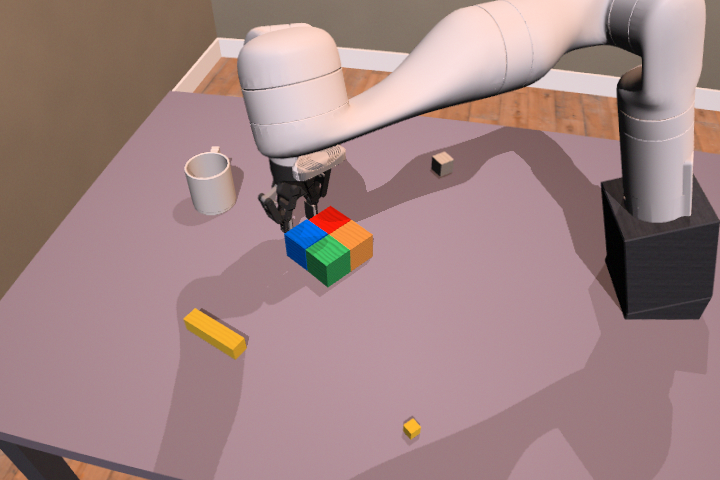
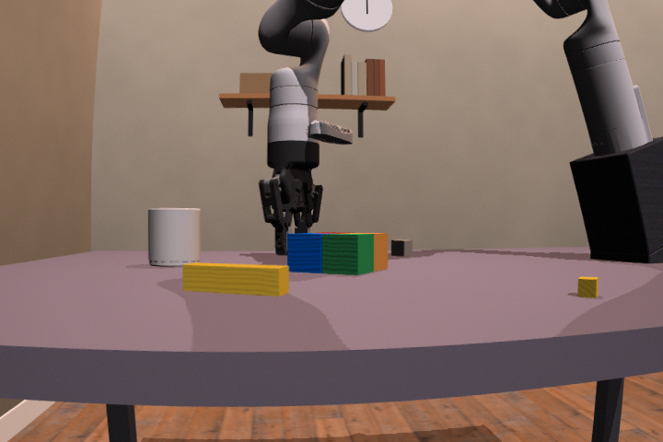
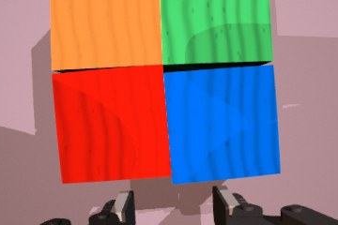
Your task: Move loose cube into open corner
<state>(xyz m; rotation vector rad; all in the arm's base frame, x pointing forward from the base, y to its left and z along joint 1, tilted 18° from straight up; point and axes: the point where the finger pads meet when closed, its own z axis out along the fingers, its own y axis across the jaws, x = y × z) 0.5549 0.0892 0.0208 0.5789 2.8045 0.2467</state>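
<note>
Right now the blue cube is 30 mm behind my hand, 40 mm to the left of it and 10 mm below it. The rest, counted from my hand: orange cube (100 mm behind, 10 mm to the left, 10 mm below); then green cube (80 mm behind, 60 mm to the left, 10 mm below); then red cube (60 mm behind, 10 mm to the right, 10 mm below).
</note>
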